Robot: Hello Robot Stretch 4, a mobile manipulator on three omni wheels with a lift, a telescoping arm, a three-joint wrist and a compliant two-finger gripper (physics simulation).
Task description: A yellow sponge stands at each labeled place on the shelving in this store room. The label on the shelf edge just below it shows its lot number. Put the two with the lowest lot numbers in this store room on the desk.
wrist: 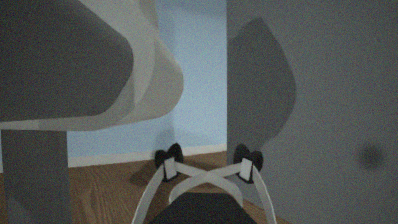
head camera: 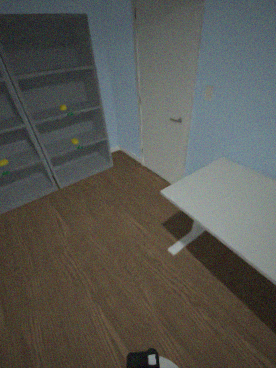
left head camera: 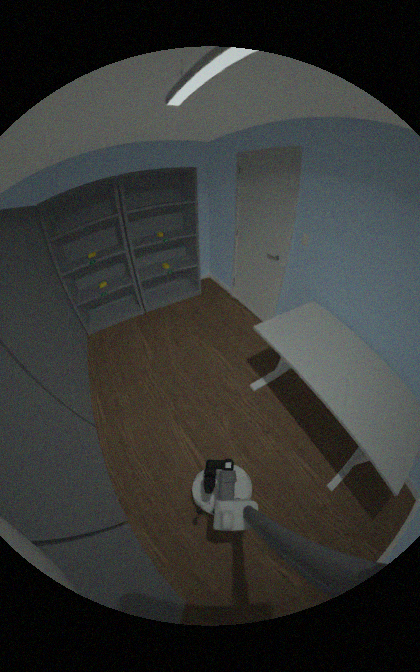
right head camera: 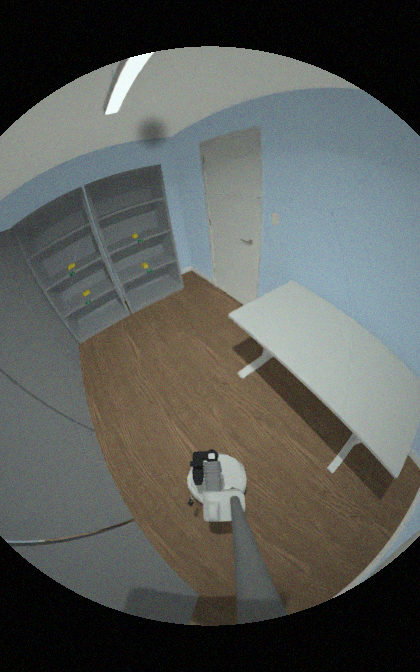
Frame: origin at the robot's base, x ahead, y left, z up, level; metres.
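Where they show: gripper, fingertip midpoint: [wrist: 208, 156].
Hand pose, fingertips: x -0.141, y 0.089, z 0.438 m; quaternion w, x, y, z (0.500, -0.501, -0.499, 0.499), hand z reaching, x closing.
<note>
After its pixels a point has its place.
Grey shelving [head camera: 38, 143] {x 2.202, y 1.259, z 0.644 m} [left head camera: 129, 250] [right head camera: 102, 244] stands across the room. Its right bay holds an upper yellow sponge [head camera: 63, 107] {x 2.466, y 0.887, z 0.994 m} [left head camera: 160, 234] [right head camera: 135, 236] and a lower yellow sponge [head camera: 75, 142] {x 2.393, y 0.844, z 0.528 m} [left head camera: 166, 266] [right head camera: 145, 265]. The left bay holds an upper yellow sponge [head camera: 4, 163] {x 1.969, y 1.659, z 0.522 m} [left head camera: 92, 255] [right head camera: 71, 266] and a lower yellow sponge [left head camera: 103, 285] [right head camera: 86, 293]. Small green marks show below the sponges; no lot number is readable. The white desk [head camera: 230, 200] {x 0.874, y -0.611, z 0.692 m} [left head camera: 350, 370] [right head camera: 330, 350] stands at right. My gripper [wrist: 208, 156] {x -0.141, y 0.088, z 0.438 m} is open and empty, far from the sponges.
A door [head camera: 167, 90] {x 2.076, y -0.391, z 1.162 m} [left head camera: 265, 225] [right head camera: 234, 215] stands between shelving and desk. A large grey panel [left head camera: 45, 380] [right head camera: 40, 400] [wrist: 345, 100] {x -0.626, y 0.578, z 0.524 m} runs along the left side in the head views. Desk feet [left head camera: 270, 377] [right head camera: 255, 364] reach out onto the wooden floor [head camera: 100, 260] {x 0.908, y 0.415, z -0.028 m}.
</note>
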